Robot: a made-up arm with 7 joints.
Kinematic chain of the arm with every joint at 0, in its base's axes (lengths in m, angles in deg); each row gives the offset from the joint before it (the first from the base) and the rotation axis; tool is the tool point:
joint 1: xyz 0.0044 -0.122 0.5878 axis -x
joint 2: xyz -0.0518 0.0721 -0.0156 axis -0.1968 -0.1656 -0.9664
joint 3: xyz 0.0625 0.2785 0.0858 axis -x
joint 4: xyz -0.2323 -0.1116 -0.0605 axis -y
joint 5: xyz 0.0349 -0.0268 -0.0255 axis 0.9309 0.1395 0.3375
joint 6: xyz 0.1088 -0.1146 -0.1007 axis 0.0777 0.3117 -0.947
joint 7: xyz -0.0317 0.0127 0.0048 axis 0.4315 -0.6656 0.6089
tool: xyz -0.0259 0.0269 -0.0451
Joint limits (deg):
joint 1: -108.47..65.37
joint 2: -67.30..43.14
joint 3: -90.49..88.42
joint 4: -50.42..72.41
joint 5: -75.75..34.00
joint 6: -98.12..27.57
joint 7: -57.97..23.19
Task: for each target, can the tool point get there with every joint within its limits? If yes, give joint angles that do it. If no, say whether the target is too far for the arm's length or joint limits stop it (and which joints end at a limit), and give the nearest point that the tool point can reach.
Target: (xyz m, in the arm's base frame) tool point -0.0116 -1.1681 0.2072
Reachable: no: too far | nearest point -0.1961 -0.6220 0.4536 | short by 0.627 m
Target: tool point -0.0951 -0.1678 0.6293
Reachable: yes | joints 38.34 -19.61 27.16 -5.24 -7.38 -73.64 -46.32
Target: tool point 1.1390 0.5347 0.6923
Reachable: no: too far | nearest point 0.3430 0.3740 0.6667 | short by 0.812 m
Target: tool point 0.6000 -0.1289 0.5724
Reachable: no: joint limits stop it (at a limit: joint 1, joint 2, joint 3, joint 5, joint 6) | nearest point 0.2871 -0.1248 0.3169 | short by 0.404 m
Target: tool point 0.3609 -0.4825 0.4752
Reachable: no: joint limits stop it (at a limit: joint 1, joint 2, joint 3, joint 6) | nearest point 0.1558 -0.4326 0.6910 | short by 0.302 m
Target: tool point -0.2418 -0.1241 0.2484
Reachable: yes | joints 43.96 -13.36 -66.26 -21.55 -64.53 -45.18 -35.95
